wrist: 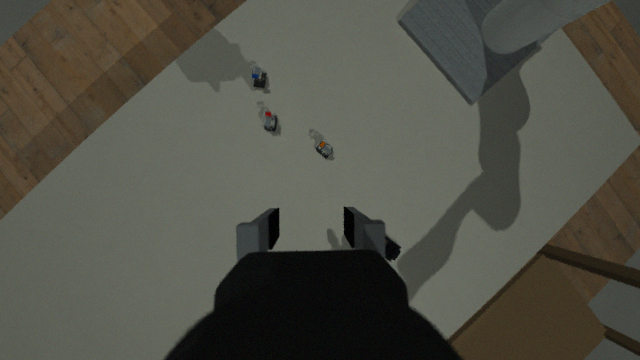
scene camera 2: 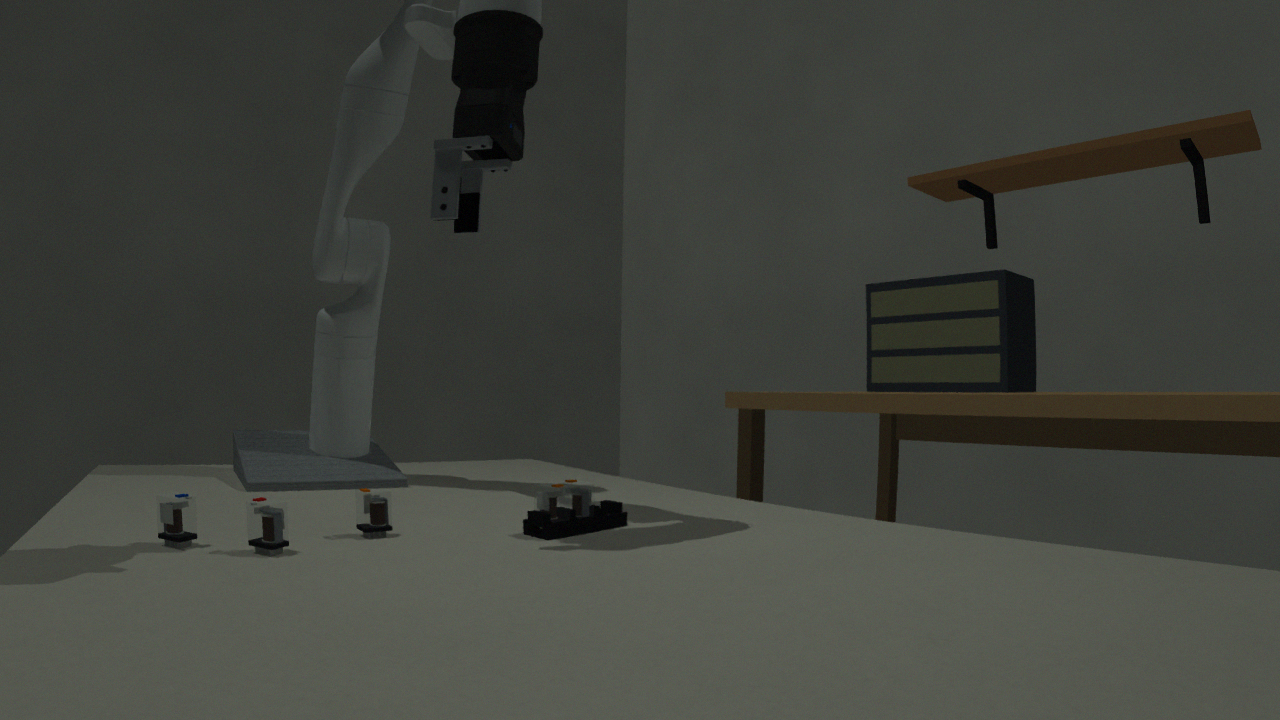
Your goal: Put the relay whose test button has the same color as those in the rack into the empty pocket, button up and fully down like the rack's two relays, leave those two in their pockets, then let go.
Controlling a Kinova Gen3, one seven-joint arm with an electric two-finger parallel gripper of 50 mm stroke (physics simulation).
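Pixels of known places: gripper, fingertip midpoint: point(wrist: 311, 221) point(scene camera 2: 456, 226); arm's base, origin of the base link: point(wrist: 506, 29) point(scene camera 2: 339, 447).
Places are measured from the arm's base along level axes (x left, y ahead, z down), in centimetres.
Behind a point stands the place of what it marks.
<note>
A relay with an orange button point(scene camera 2: 375, 513) {x -0.8, y 42.7, z 1.9 cm} point(wrist: 324, 149) {x -0.7, y 42.0, z 0.0 cm} stands upright on the table. A relay with a red button point(scene camera 2: 267, 526) {x -10.6, y 48.6, z 1.7 cm} point(wrist: 270, 122) {x -9.8, y 47.1, z 0.0 cm} and a relay with a blue button point(scene camera 2: 177, 521) {x -18.3, y 45.8, z 1.8 cm} point(wrist: 259, 77) {x -17.4, y 44.2, z 0.0 cm} stand left of it. The black rack point(scene camera 2: 577, 525) {x 17.7, y 45.7, z 3.3 cm} point(wrist: 393, 248) {x 22.8, y 41.4, z 3.9 cm} holds two relays with orange buttons, side by side; an unfilled part of it shows at its right end in the scene view. In the wrist view most of the rack is hidden behind a finger and the gripper body. My gripper point(scene camera 2: 456, 219) {x 4.7, y 48.9, z -22.7 cm} point(wrist: 311, 221) {x 4.7, y 48.9, z -22.7 cm} is open and empty, high above the table.
The arm's grey base plate point(scene camera 2: 313, 470) {x -4.6, y 9.9, z 2.1 cm} point(wrist: 442, 47) {x -4.2, y 11.2, z 2.4 cm} lies at the table's far end. A wooden side table point(scene camera 2: 984, 402) point(wrist: 530, 310) stands to the right and carries a dark cabinet point(scene camera 2: 1017, 331). A wall shelf point(scene camera 2: 1092, 159) hangs above it.
</note>
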